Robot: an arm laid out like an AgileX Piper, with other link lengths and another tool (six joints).
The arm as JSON. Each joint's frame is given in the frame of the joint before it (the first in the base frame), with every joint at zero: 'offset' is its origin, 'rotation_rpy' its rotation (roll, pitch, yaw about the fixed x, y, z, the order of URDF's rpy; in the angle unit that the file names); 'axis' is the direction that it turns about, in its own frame. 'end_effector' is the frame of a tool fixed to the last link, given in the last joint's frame.
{
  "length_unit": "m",
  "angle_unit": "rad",
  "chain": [
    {
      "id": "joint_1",
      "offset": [
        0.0,
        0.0,
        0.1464
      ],
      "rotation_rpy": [
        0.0,
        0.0,
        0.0
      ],
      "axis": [
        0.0,
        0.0,
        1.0
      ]
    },
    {
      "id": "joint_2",
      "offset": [
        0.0,
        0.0,
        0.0
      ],
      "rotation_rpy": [
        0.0,
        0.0,
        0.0
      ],
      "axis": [
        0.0,
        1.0,
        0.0
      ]
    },
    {
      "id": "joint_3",
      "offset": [
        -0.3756,
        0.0,
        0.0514
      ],
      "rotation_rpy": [
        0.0,
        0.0,
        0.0
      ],
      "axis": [
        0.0,
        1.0,
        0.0
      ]
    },
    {
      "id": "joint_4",
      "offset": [
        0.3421,
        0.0,
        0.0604
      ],
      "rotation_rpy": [
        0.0,
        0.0,
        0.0
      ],
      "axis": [
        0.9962,
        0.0,
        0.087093
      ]
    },
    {
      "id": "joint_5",
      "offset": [
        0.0,
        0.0,
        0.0
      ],
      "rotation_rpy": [
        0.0,
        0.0,
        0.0
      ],
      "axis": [
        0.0,
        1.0,
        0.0
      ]
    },
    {
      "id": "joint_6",
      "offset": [
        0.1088,
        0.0,
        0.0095
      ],
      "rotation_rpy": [
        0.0,
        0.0,
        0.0
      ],
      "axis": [
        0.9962,
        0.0,
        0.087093
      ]
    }
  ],
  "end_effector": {
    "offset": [
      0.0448,
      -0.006,
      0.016
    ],
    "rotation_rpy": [
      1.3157,
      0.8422,
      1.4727
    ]
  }
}
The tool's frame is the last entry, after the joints.
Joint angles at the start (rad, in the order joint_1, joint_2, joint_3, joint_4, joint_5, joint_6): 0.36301, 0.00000, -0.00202, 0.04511, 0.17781, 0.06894
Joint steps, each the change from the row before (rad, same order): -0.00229, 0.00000, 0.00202, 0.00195, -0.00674, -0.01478; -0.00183, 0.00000, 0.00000, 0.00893, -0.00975, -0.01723; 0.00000, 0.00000, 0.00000, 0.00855, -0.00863, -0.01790; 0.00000, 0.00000, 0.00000, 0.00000, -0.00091, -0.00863; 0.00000, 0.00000, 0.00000, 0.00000, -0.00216, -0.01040; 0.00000, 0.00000, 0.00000, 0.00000, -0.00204, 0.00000; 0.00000, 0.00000, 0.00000, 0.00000, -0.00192, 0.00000; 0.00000, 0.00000, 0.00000, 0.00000, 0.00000, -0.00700; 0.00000, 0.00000, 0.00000, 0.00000, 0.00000, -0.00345; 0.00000, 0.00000, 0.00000, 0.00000, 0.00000, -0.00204; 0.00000, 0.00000, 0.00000, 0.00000, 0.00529, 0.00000
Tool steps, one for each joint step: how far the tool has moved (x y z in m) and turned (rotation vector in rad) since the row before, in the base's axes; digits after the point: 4 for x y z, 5 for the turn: 0.0002, -0.0001, 0.0001, -0.01022, -0.00903, -0.00116; 0.0000, 0.0000, 0.0016, -0.00423, -0.01215, -0.00020; -0.0001, 0.0002, 0.0014, -0.00562, -0.01149, 0.00147; 0.0000, 0.0001, 0.0002, -0.00771, -0.00395, 0.00050; 0.0000, 0.0001, 0.0004, -0.00891, -0.00575, 0.00052; 0.0000, 0.0000, 0.0003, 0.00073, -0.00190, -0.00013; 0.0000, 0.0000, 0.0003, 0.00068, -0.00179, -0.00012; 0.0000, 0.0001, 0.0000, -0.00652, -0.00252, 0.00041; 0.0000, 0.0000, 0.0000, -0.00321, -0.00124, 0.00020; 0.0000, 0.0000, 0.0000, -0.00190, -0.00073, 0.00012; 0.0000, 0.0001, -0.0008, -0.00188, 0.00493, 0.00034
